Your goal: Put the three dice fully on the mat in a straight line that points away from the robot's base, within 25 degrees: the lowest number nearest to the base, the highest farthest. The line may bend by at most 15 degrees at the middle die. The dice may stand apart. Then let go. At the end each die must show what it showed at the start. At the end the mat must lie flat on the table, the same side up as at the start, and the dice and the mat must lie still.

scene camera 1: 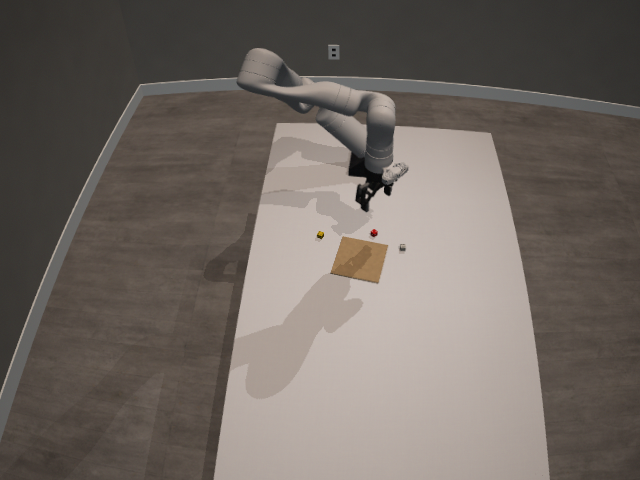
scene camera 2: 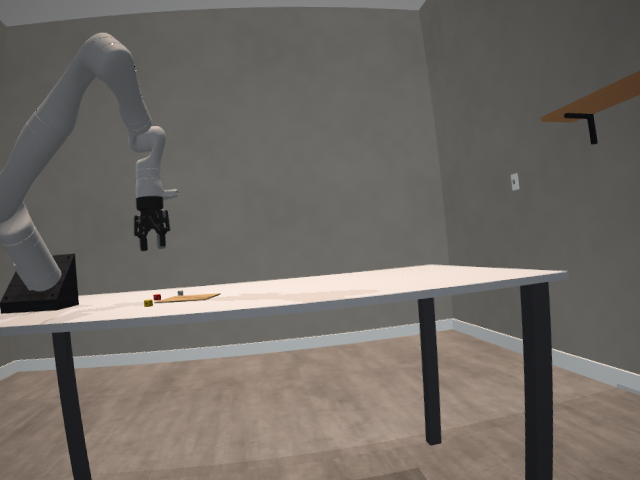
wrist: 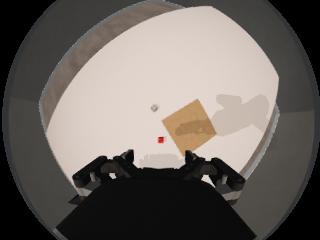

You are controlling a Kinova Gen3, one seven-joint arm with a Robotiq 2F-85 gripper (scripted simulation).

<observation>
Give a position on a square mat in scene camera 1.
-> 359,259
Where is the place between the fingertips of the gripper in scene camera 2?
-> At 152,249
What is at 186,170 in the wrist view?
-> The gripper.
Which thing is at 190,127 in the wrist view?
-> A square mat.
</observation>
